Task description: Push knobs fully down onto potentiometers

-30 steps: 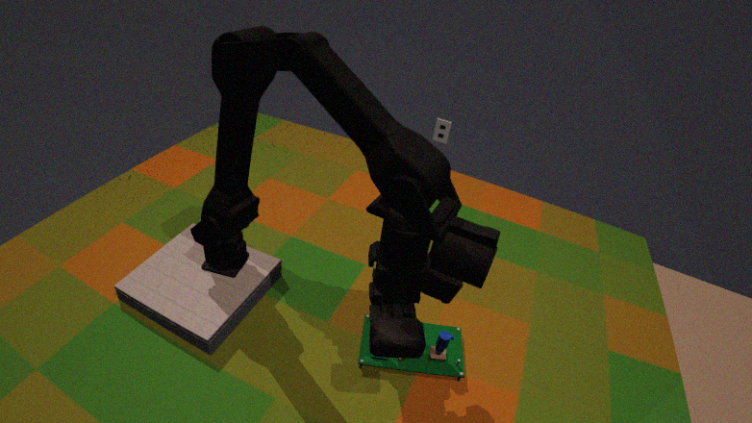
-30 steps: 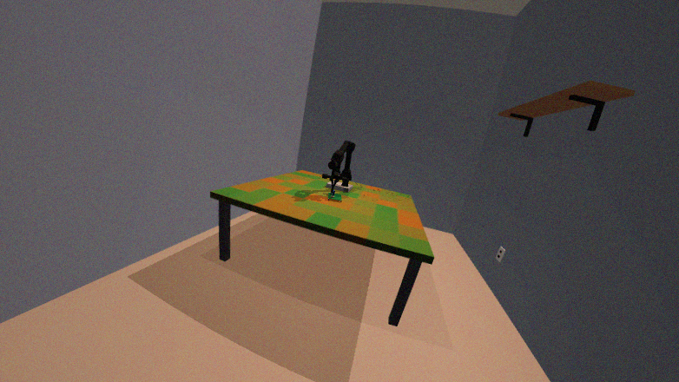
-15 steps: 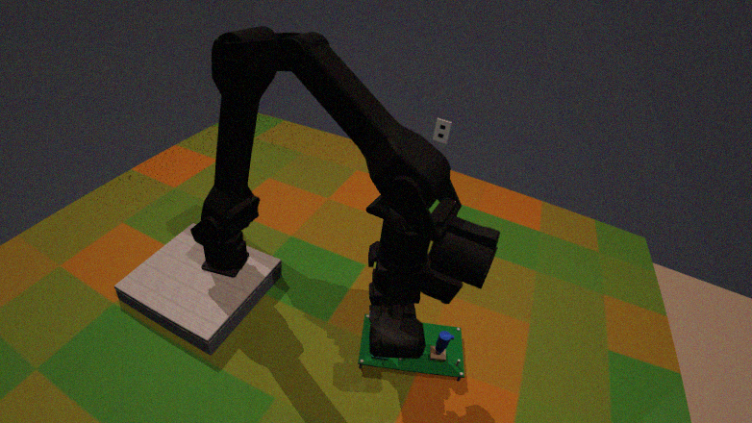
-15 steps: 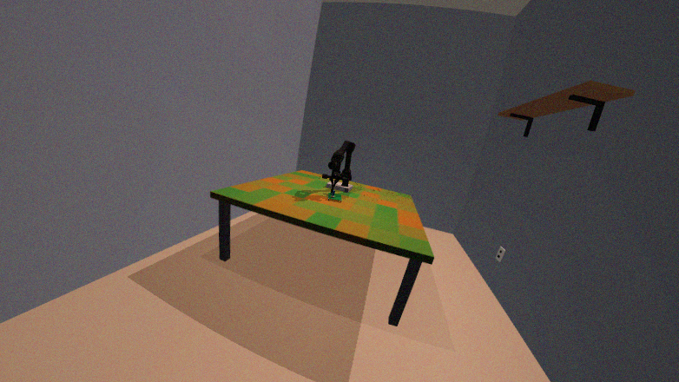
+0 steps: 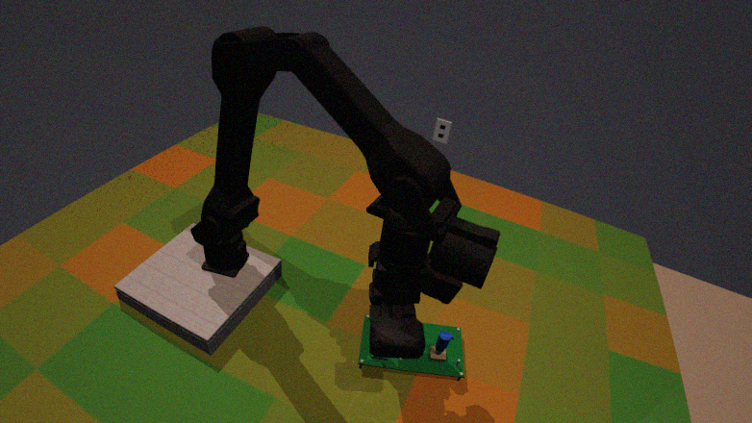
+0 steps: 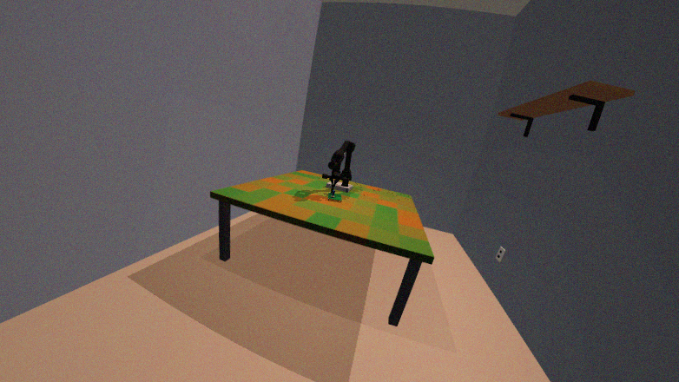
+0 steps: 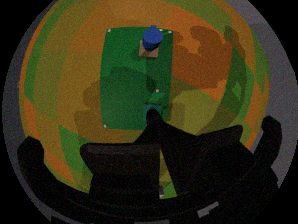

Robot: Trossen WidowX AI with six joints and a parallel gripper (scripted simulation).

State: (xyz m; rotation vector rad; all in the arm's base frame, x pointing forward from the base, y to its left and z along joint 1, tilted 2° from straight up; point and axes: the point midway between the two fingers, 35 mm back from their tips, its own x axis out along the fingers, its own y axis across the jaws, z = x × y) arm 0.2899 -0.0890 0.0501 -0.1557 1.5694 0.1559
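My gripper tip is now 10 mm above the black knob. Also, from my gripper tip: blue knob (90 mm ahead, 20 mm to the left, 10 mm below).
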